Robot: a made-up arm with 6 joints.
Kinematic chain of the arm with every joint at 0, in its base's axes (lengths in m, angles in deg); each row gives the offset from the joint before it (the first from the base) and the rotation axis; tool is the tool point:
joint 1: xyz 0 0 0.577 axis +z
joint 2: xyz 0.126 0 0 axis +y
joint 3: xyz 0 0 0.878 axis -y
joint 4: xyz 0 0 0.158 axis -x
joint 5: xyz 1.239 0 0 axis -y
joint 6: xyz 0.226 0 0 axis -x
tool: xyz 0 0 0
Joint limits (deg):
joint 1: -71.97..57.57
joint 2: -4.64..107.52
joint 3: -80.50..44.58
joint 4: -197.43..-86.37
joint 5: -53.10..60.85
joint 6: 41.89..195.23
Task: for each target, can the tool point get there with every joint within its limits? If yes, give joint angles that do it. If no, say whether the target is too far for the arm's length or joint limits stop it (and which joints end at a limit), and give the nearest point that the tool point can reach.
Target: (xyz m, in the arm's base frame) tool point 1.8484 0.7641 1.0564
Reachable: yes | joints 20.14 30.05 11.59 -110.06 -22.40 123.72
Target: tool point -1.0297 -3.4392 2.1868
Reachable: no: too far | nearest point 0.4223 -1.9329 1.6268 | short by 2.166 m
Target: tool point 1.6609 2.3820 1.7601
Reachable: no: too far | nearest point 1.2507 1.7938 1.4547 | short by 0.779 m
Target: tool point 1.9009 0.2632 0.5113
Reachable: yes | joints 7.14 39.01 -3.77 -169.58 -37.53 90.81
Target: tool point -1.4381 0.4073 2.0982
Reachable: no: joint limits stop it (at a limit: joint 1, joint 2, joint 3, joint 5) | nearest point 0.2777 0.7455 2.6438 | short by 1.832 m
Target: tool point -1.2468 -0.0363 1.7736
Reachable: no: joint limits stop it (at a limit: joint 2, joint 3) | nearest point -0.4107 -0.0120 0.5172 | short by 1.509 m
